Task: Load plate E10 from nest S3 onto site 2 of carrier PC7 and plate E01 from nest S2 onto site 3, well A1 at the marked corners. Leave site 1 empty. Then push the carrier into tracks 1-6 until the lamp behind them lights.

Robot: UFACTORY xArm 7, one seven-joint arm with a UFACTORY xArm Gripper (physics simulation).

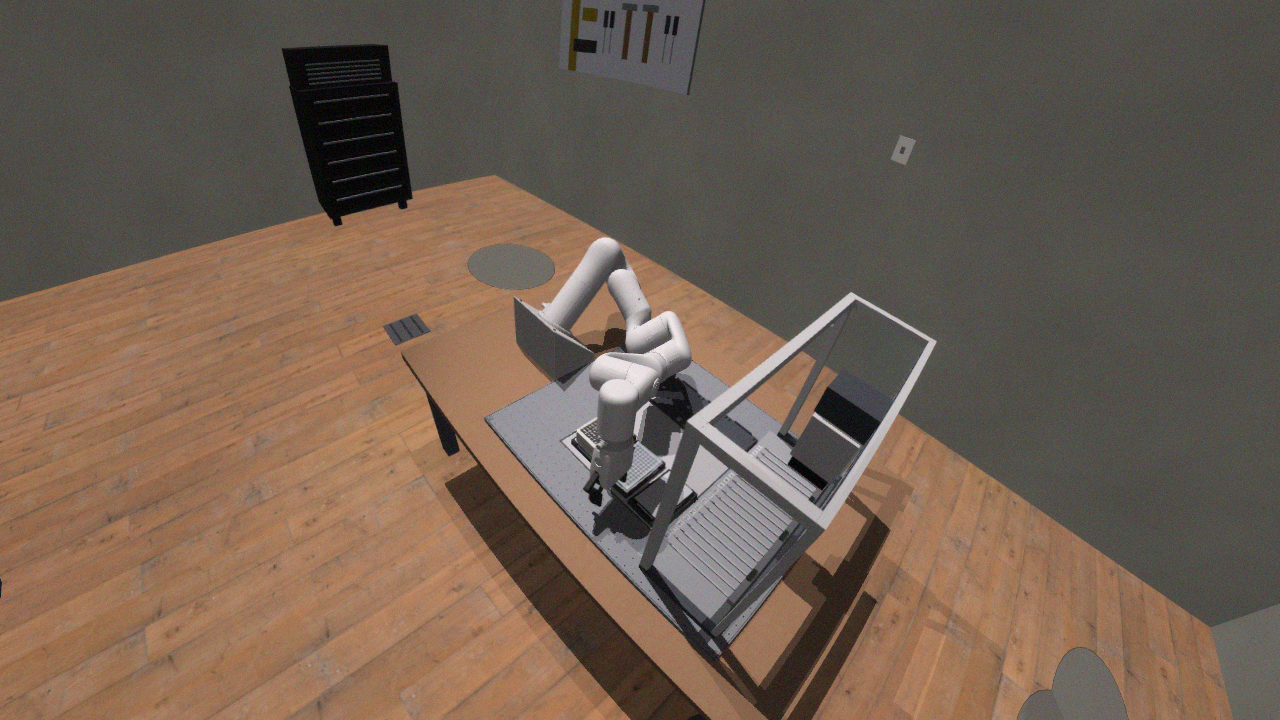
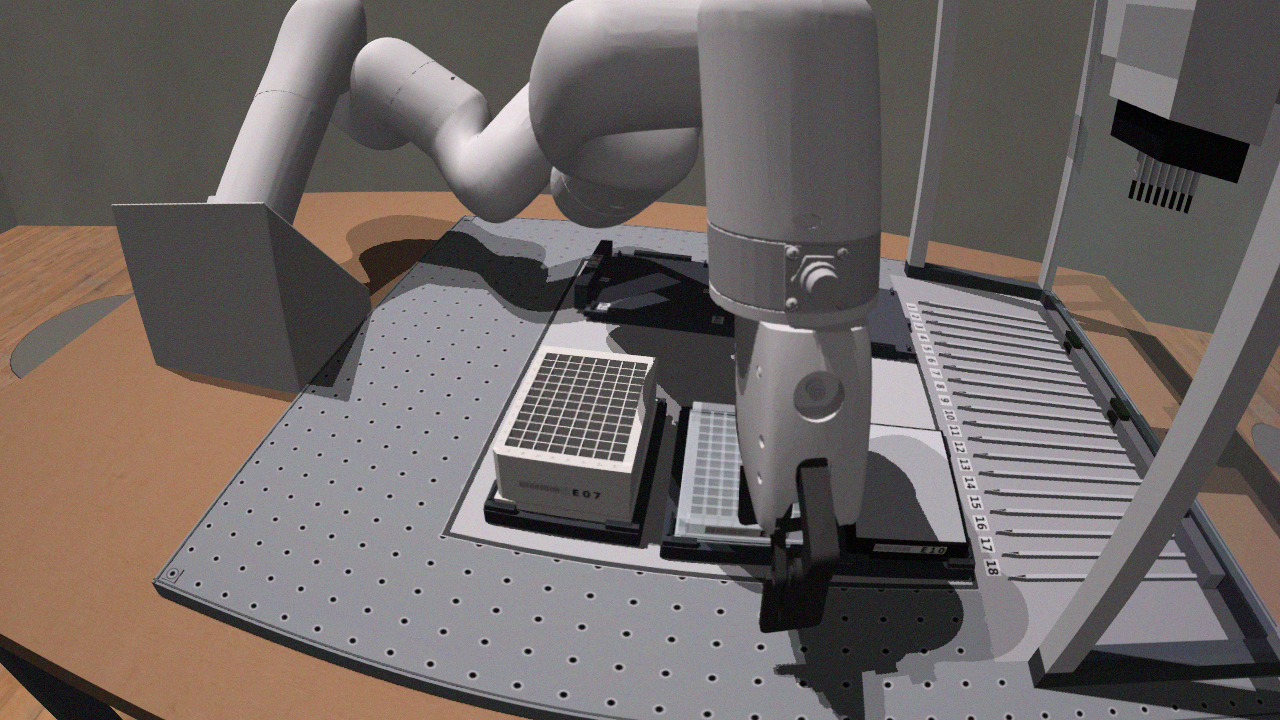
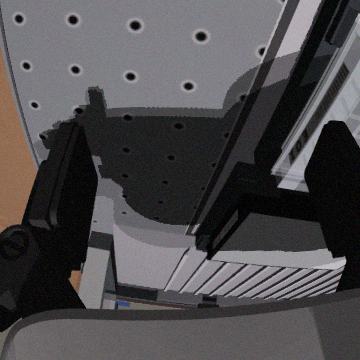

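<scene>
My gripper is open and empty, low at the front edge of the nests, with one finger out over the perforated board and the other beside the middle plate. Plate E10 sits in the right nest, dark-sided with a pale top partly in shadow. A clear gridded plate sits in the middle nest; its label starts "E0", the last digit is unclear. The black carrier lies behind the nests, partly hidden by the arm. Numbered tracks run at the right. No lit lamp can be made out.
A tall white plate E07 stands in the left nest. A gantry frame rises around the tracks, with its near post at the front right. A multi-tip pipetting head hangs at the right.
</scene>
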